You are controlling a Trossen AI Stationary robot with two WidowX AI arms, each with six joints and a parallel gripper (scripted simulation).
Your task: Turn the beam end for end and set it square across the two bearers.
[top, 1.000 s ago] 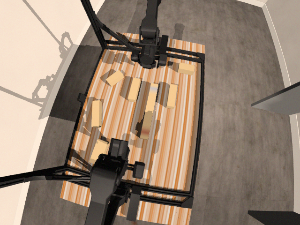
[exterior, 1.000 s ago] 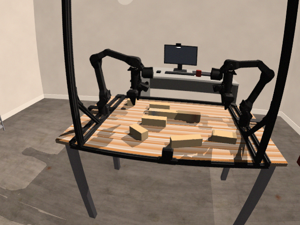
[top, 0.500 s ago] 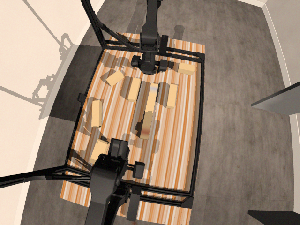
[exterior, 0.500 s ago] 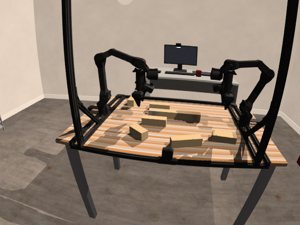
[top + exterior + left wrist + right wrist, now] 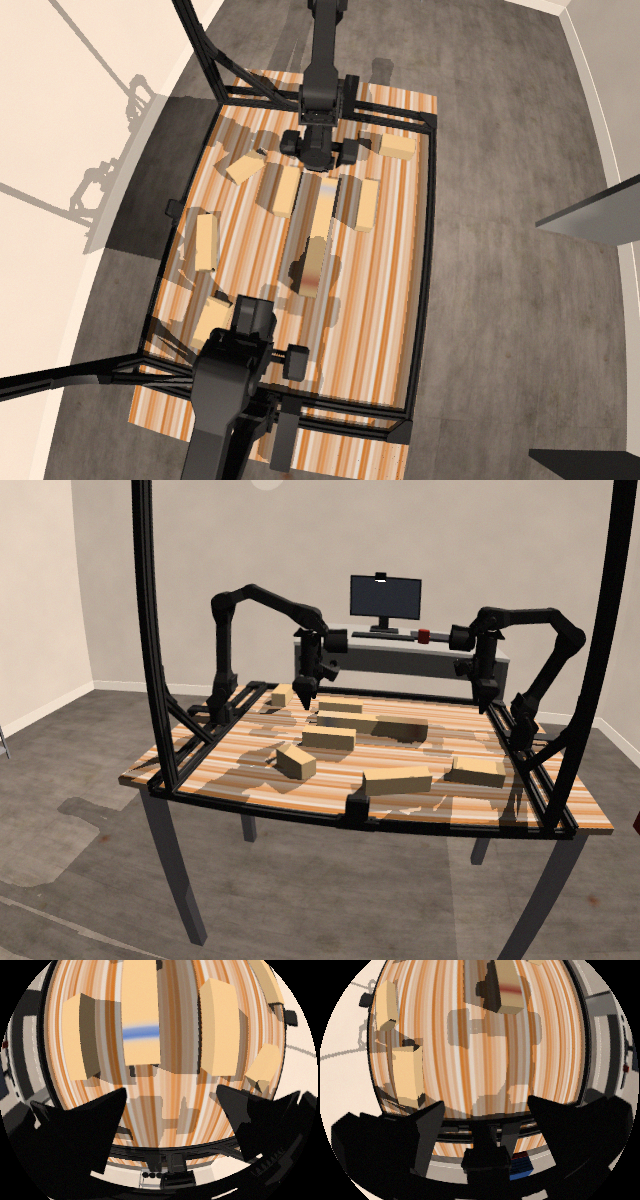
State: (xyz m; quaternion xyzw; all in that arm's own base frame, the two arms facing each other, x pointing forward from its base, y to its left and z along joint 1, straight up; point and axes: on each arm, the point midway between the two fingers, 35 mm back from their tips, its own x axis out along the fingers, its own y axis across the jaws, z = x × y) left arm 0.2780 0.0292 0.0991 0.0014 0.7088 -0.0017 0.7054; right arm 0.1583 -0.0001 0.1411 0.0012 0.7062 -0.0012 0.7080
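Now: left hand 30 mm short of the beam, 180 mm to the left of it and 100 mm above it.
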